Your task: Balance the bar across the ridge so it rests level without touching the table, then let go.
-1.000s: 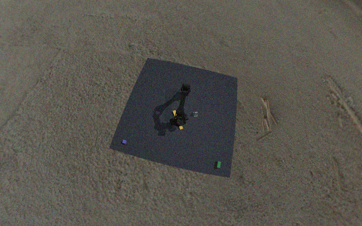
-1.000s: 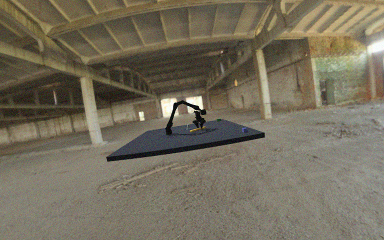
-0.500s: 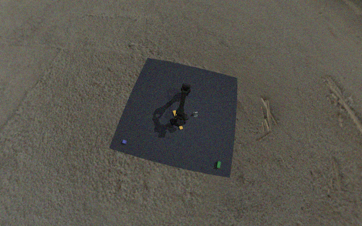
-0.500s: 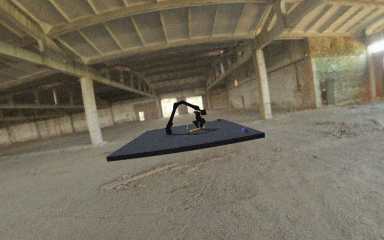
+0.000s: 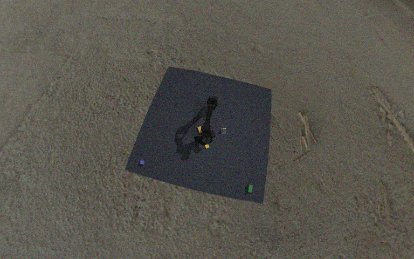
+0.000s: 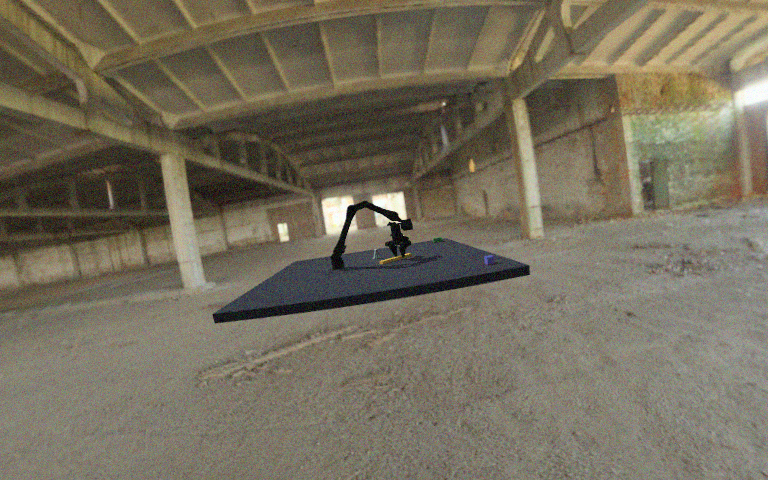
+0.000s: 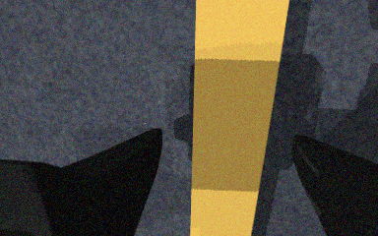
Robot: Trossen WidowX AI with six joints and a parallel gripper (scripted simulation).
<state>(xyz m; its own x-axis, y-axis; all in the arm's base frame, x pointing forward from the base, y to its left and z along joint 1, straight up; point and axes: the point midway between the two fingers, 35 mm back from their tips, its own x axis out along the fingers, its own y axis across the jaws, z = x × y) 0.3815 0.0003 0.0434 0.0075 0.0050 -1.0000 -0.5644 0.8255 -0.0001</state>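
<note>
My gripper tip is 20 mm to the left of the yellow bar and 20 mm past it. Also, from my gripper tip: small purple block (500 mm to the right, 360 mm ahead, 10 mm above); small green block (500 mm to the left, 360 mm ahead, 10 mm above).
</note>
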